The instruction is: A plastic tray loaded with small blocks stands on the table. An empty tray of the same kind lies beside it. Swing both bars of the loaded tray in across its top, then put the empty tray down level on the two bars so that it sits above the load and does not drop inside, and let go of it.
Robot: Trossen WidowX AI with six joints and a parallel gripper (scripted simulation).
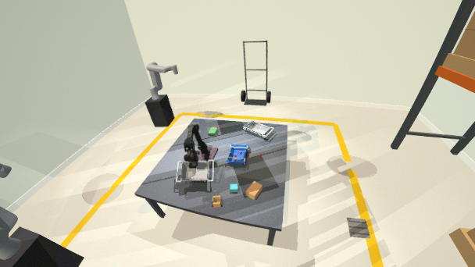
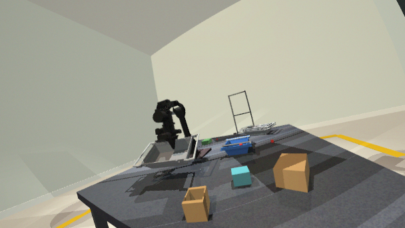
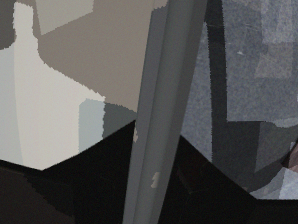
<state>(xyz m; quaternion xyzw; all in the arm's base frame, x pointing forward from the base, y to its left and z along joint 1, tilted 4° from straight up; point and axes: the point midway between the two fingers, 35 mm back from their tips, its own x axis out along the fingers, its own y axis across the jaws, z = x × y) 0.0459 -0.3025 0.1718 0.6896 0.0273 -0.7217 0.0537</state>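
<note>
My gripper tip is 70 mm to the left of the grey tray and 10 mm short of it. Round my gripper tip: orange box 510 mm ahead, 150 mm to the right, 100 mm below; then small box 270 mm to the right, 220 mm ahead, 120 mm below; then teal cube 340 mm ahead, 130 mm to the right, 110 mm below.
</note>
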